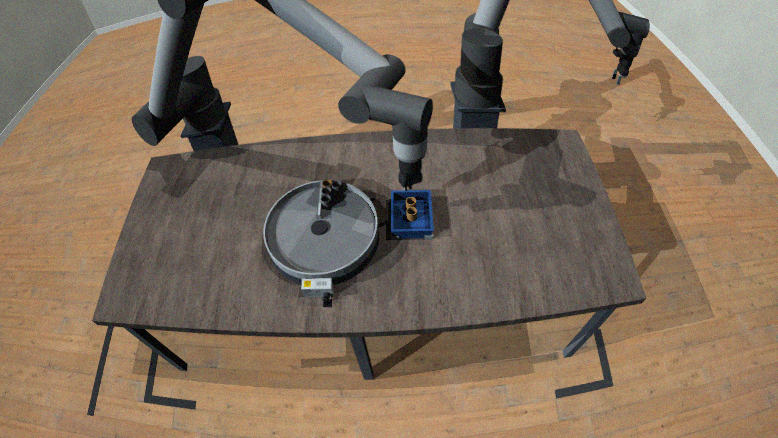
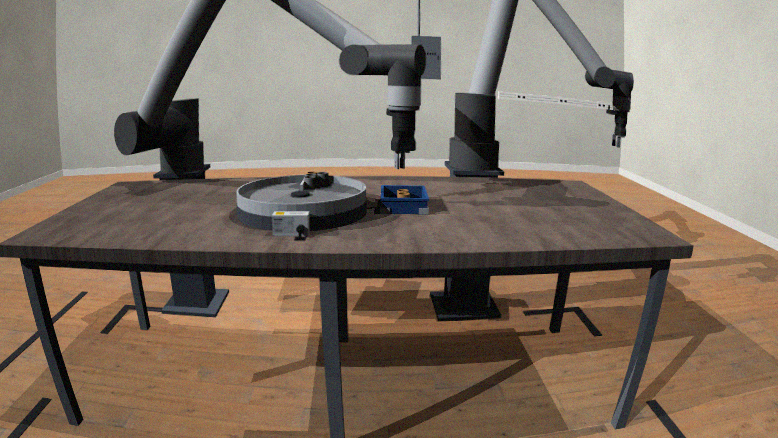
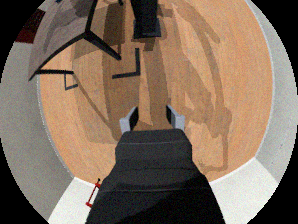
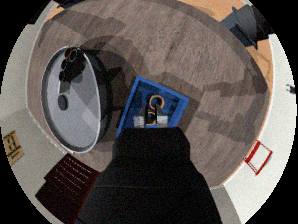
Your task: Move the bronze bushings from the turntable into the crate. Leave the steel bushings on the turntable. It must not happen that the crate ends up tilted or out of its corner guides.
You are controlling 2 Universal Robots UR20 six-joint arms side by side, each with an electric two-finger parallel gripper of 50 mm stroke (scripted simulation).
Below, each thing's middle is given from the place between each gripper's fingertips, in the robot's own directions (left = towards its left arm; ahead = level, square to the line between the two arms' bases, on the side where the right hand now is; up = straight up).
Right now my right hand [image 2: 399, 168] is 11 cm above the blue crate [image 1: 423, 225], 4 cm short of it and 1 cm to the right of it.
Right now my left hand is 780 mm short of the blue crate, 1230 mm to the left of it and 140 mm above it.
